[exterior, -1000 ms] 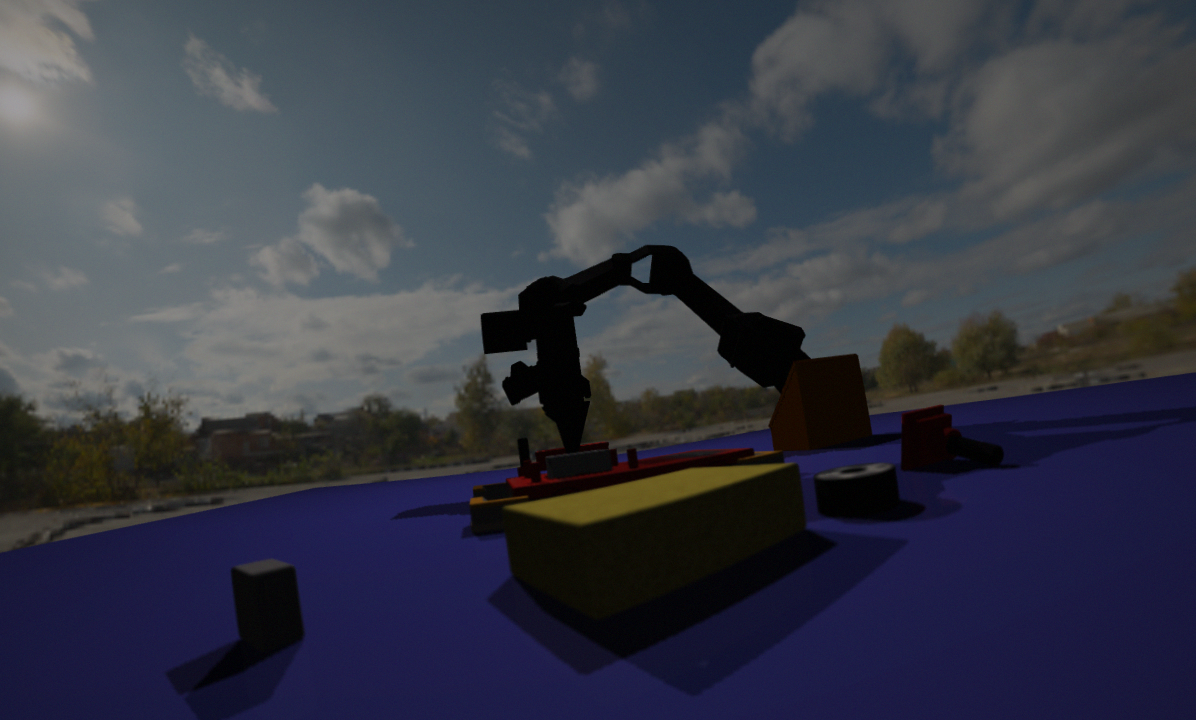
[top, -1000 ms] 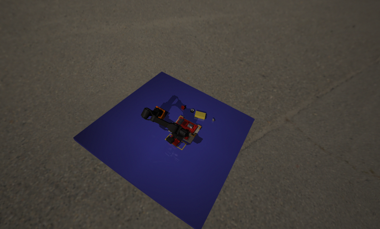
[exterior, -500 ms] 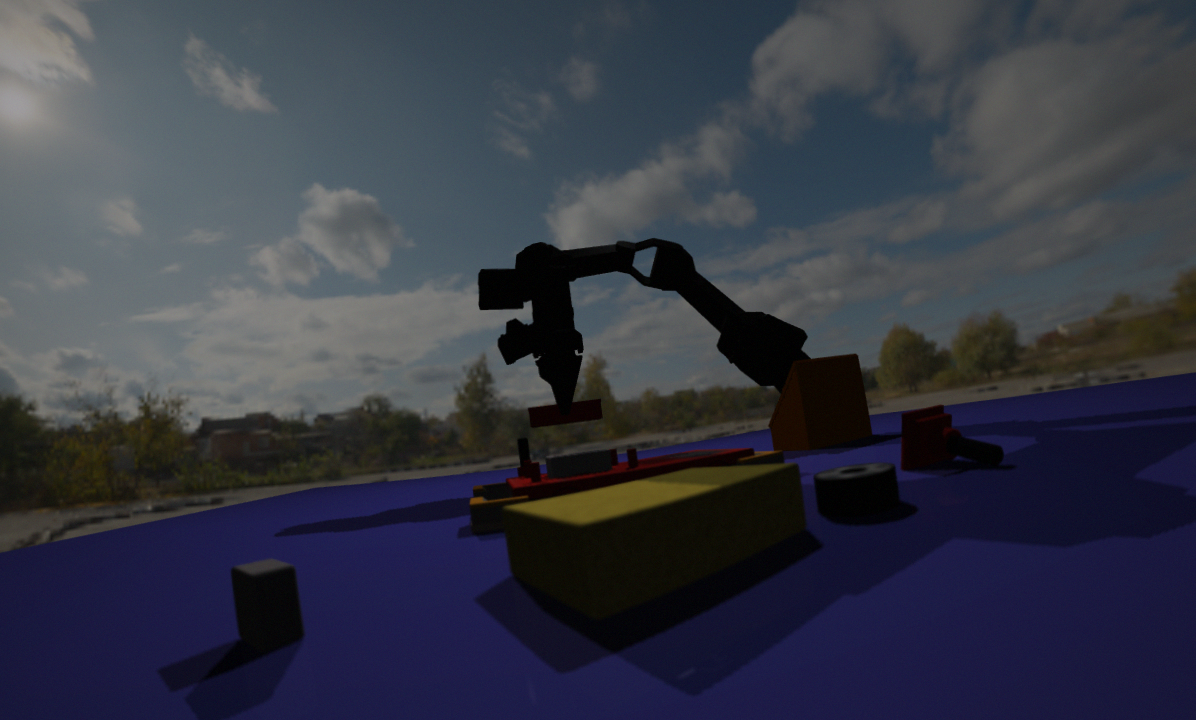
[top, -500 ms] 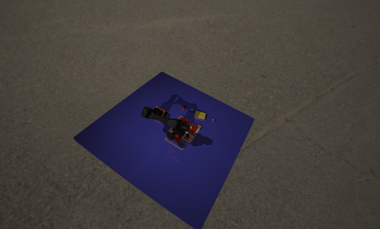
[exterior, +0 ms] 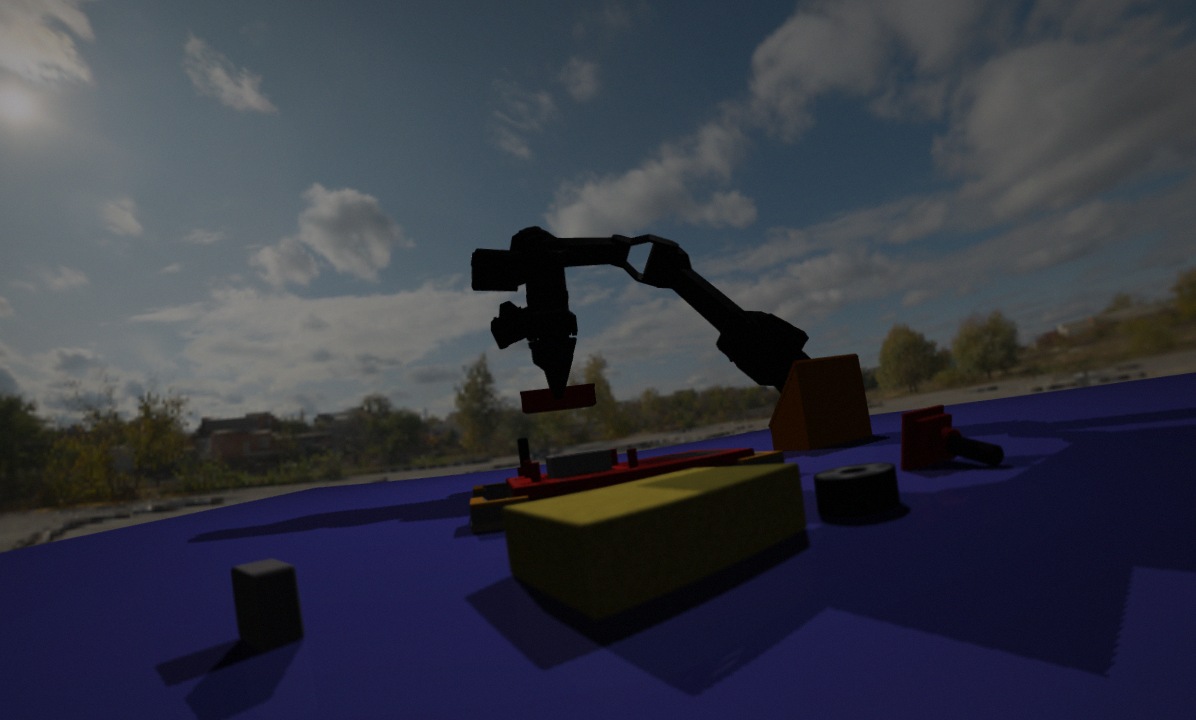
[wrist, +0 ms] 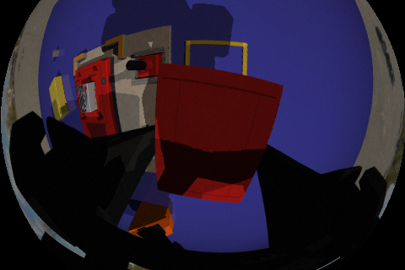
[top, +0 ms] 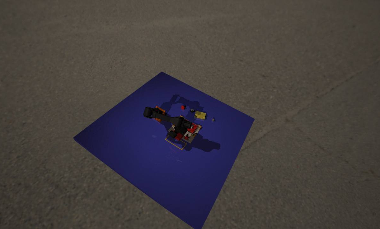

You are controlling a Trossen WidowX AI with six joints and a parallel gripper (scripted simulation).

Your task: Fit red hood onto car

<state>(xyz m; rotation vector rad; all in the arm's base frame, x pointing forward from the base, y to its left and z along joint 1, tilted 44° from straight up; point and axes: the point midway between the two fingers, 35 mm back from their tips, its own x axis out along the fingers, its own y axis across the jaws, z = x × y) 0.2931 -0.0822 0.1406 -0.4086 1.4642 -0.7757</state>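
Now: gripper tip 220 mm to the right of the grey engine block, 80 mm above it and 40 mm short of it. Round my gripper tip: red hood (10 mm above); beige jig (190 mm to the left, 90 mm below, 10 mm ahead); yellow block (410 mm to the left, 90 mm below, 60 mm ahead).
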